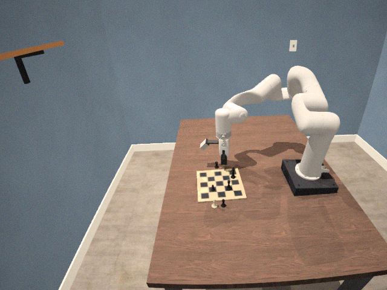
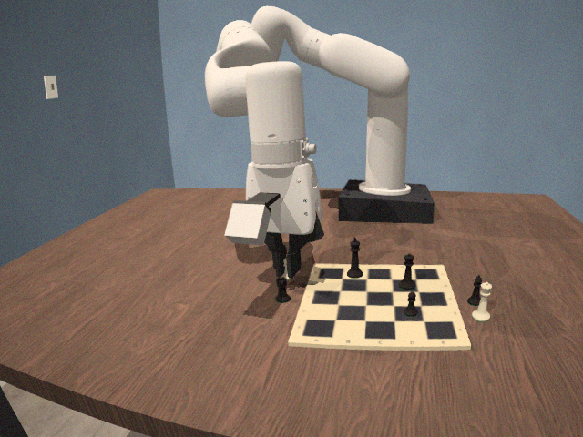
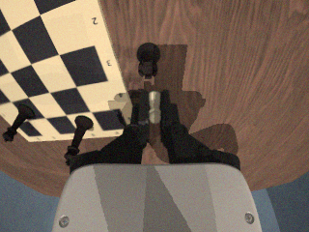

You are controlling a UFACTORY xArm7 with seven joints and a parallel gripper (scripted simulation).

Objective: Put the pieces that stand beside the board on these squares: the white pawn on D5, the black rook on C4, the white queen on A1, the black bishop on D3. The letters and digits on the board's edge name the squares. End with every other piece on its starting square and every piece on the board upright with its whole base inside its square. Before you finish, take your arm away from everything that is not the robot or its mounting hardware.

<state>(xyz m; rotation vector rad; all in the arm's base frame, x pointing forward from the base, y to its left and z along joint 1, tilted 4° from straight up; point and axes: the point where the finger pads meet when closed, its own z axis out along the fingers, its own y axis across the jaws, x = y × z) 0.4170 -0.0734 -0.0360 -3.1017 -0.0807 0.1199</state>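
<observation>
The chessboard is 10 mm ahead of my hand, 140 mm to the left of it and 40 mm below it. From my hand the other things lie so: white queen 20 mm ahead, 290 mm to the left, 20 mm below; black pawn 40 mm ahead, 190 mm to the left, 20 mm below; white pawn 10 mm below.
</observation>
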